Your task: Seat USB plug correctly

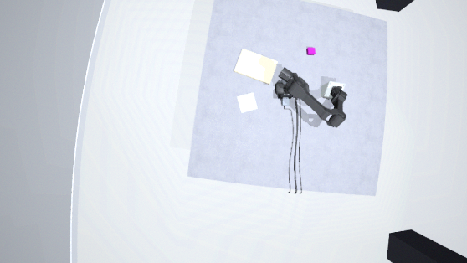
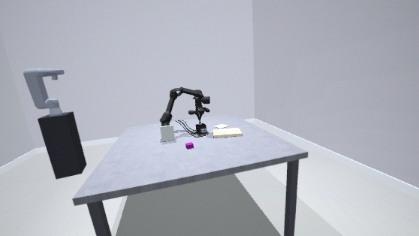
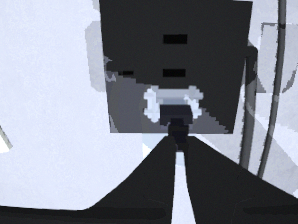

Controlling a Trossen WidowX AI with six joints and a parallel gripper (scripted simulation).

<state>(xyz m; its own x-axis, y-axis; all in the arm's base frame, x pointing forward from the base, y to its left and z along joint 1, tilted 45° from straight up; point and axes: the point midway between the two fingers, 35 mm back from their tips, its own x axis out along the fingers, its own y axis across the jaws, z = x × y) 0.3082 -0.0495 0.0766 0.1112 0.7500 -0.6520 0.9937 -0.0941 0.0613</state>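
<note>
The dark USB plug is 2 cm below my gripper tip. The rest, counted from my gripper tip: white pad 24 cm ahead, 11 cm below, 4 cm to the left; magenta cube 30 cm to the right, 20 cm behind, 10 cm below; cream flat block 19 cm to the right, 17 cm ahead, 10 cm below.
</note>
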